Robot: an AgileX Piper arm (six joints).
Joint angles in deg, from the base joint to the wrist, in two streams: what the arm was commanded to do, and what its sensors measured. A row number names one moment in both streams.
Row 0, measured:
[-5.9 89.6 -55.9 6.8 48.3 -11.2]
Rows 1 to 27, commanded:
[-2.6 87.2 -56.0 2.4 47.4 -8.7]
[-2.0 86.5 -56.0 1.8 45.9 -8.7]
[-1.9 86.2 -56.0 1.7 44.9 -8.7]
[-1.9 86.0 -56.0 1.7 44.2 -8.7]
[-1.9 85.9 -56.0 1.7 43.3 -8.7]
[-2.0 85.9 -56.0 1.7 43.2 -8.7]
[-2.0 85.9 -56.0 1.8 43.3 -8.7]
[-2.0 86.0 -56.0 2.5 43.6 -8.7]
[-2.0 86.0 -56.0 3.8 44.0 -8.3]
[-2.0 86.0 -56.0 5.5 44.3 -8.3]
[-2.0 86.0 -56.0 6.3 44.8 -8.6]
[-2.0 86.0 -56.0 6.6 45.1 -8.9]
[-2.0 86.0 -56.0 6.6 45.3 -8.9]
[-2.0 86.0 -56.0 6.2 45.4 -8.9]
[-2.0 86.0 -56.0 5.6 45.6 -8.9]
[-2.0 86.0 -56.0 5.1 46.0 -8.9]
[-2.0 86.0 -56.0 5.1 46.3 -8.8]
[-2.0 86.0 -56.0 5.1 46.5 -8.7]
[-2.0 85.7 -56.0 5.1 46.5 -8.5]
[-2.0 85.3 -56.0 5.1 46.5 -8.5]
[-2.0 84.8 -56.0 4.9 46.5 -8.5]
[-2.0 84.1 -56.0 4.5 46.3 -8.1]
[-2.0 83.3 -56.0 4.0 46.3 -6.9]
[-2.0 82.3 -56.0 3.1 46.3 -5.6]
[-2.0 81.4 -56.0 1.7 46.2 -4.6]
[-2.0 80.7 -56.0 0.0 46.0 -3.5]
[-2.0 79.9 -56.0 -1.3 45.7 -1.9]
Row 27, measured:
[-2.0 82.6 -55.9 2.6 46.4 -5.5]
